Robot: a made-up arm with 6 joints. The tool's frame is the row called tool. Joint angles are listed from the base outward.
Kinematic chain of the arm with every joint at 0, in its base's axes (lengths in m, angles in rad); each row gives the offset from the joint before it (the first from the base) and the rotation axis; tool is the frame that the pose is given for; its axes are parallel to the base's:
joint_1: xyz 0 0 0.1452 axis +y
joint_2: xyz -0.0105 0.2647 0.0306 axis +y
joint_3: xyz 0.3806 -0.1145 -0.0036 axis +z
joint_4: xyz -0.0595 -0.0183 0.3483 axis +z
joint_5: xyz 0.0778 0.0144 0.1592 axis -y
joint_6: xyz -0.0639 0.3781 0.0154 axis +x
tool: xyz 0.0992 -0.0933 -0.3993
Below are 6 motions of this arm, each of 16 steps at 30 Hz.
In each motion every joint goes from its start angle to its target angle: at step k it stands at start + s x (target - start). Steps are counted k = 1, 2, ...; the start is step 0. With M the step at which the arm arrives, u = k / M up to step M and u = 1 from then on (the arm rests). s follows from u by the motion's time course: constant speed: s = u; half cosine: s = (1 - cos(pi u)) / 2; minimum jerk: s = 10 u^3 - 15 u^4 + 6 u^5.
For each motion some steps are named. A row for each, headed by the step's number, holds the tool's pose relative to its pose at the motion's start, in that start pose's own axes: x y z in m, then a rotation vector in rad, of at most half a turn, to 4 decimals.
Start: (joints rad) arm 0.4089 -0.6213 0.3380 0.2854 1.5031 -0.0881
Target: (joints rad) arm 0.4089 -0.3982 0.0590 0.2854 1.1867 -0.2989
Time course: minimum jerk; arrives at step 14
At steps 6, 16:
6: -0.0890 -0.0869 -0.0535 -0.1736 0.1912 -0.0332
16: -0.2521 -0.2171 -0.0866 -0.4554 0.5377 -0.0641

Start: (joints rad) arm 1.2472 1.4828 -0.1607 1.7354 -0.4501 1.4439
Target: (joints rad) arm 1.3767 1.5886 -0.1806 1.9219 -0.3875 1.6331
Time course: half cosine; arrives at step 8
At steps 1, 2, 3, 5, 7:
1: -0.0060 0.0043 0.0025 0.0125 0.0092 0.0036
2: -0.0231 0.0163 0.0104 0.0483 0.0355 0.0138
3: -0.0490 0.0339 0.0239 0.1021 0.0750 0.0289
5: -0.1111 0.0730 0.0640 0.2305 0.1688 0.0637
7: -0.1553 0.0977 0.0995 0.3222 0.2357 0.0876

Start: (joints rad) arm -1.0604 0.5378 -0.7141 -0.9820 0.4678 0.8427
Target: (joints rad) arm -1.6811 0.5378 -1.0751 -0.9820 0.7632 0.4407
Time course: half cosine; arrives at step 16
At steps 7, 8, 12, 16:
7: 0.1973 -0.0512 0.2074 -0.0217 -0.2211 -0.1320
8: 0.2371 -0.0763 0.2592 -0.0315 -0.2679 -0.1744
12: 0.3475 -0.2041 0.4409 -0.0794 -0.4086 -0.3572
16: 0.3763 -0.2716 0.5100 -0.1046 -0.4512 -0.4444

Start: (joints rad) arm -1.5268 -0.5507 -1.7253 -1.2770 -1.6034 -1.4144
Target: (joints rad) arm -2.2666 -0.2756 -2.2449 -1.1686 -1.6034 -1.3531
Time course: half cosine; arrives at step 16
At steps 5, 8, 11, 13, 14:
5: -0.0267 -0.0410 -0.0119 0.1045 0.0043 0.1035
8: -0.0556 -0.0946 -0.0239 0.2348 0.0248 0.2319
11: -0.0796 -0.1508 -0.0325 0.3636 0.0624 0.3580
13: -0.0896 -0.1797 -0.0355 0.4266 0.0873 0.4194
14: -0.0926 -0.1895 -0.0363 0.4475 0.0966 0.4398

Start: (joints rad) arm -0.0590 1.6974 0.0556 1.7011 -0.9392 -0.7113
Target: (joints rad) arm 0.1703 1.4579 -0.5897 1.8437 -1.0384 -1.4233
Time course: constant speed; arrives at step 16
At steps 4, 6, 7, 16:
4: 0.0020 -0.0715 0.0361 -0.0770 0.0713 -0.0342
6: 0.0024 -0.1080 0.0535 -0.1147 0.1083 -0.0461
7: 0.0026 -0.1264 0.0619 -0.1333 0.1270 -0.0506
16: 0.0051 -0.2959 0.1283 -0.2922 0.2951 -0.0529

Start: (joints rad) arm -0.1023 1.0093 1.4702 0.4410 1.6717 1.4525
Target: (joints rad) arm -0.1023 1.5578 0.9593 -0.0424 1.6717 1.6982
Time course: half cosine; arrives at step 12
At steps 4, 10, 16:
4: 0.0347 -0.1575 0.1080 -0.1991 -0.1106 0.0198
10: -0.0021 -0.4922 0.5826 -0.7296 -0.4249 -0.0658
16: -0.0224 -0.5140 0.6364 -0.7792 -0.4556 -0.0854

